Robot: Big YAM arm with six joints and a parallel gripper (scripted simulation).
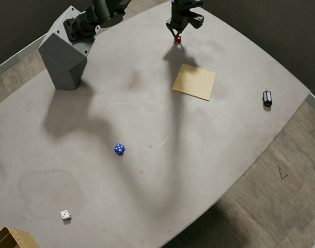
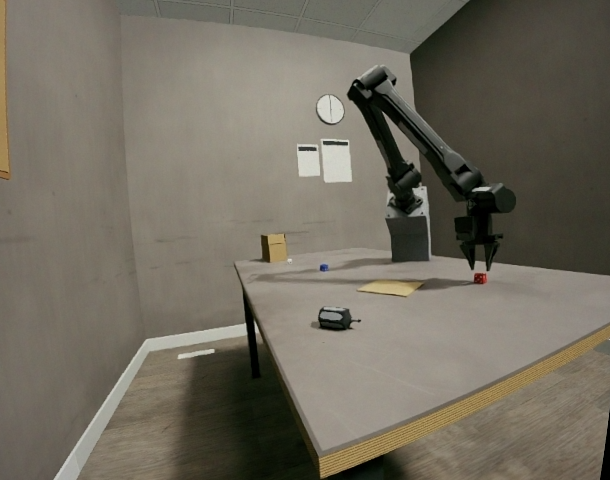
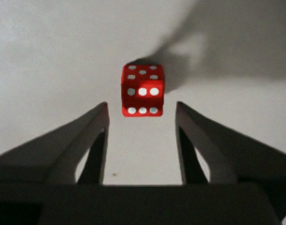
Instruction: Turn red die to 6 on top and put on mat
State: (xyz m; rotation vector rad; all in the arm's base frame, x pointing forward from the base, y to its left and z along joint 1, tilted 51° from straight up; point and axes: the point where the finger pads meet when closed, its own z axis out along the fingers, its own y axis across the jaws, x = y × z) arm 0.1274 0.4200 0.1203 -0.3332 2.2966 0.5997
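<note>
My hand is 30 mm above the red die. Round my hand: blue die (360 mm ahead, 430 mm to the right, 30 mm below); small black device (440 mm ahead, 160 mm to the left, 30 mm below); tan mat (230 mm ahead, 70 mm to the right, 40 mm below).
</note>
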